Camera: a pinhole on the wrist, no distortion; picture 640 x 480 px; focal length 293.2 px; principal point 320.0 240.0 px. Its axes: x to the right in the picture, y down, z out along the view. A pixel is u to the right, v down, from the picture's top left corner.
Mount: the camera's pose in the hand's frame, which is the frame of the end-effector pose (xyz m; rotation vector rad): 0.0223 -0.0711 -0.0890 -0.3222 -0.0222 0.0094
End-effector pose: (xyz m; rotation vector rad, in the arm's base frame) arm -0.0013 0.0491 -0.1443 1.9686 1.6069 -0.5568
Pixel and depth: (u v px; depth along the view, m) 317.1 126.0 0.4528
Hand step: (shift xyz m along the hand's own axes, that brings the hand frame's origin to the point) 0.0083 -0.0948 0.3961
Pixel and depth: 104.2 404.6 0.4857
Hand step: -0.3480 0.3367 0.2780
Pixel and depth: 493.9 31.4 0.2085
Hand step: 0.1419 -0.1442 0.1582
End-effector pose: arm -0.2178 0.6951 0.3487 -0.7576 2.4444 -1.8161
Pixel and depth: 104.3 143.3 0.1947
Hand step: -0.1251 -0.0722 0.1131
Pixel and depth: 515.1 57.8 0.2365
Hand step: 0.1749 -0.1336 0.1850
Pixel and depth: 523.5 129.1 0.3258
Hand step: 0.2415 -0.0820 0.2636
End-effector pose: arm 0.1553 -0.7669 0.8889 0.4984 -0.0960 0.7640
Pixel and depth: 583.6 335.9 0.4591
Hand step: 0.4234 0.2219 0.3072
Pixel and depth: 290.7 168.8 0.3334
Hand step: -0.0183 -0.0428 0.2521
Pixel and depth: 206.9 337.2 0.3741
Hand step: -0.1314 0.1631 0.2235
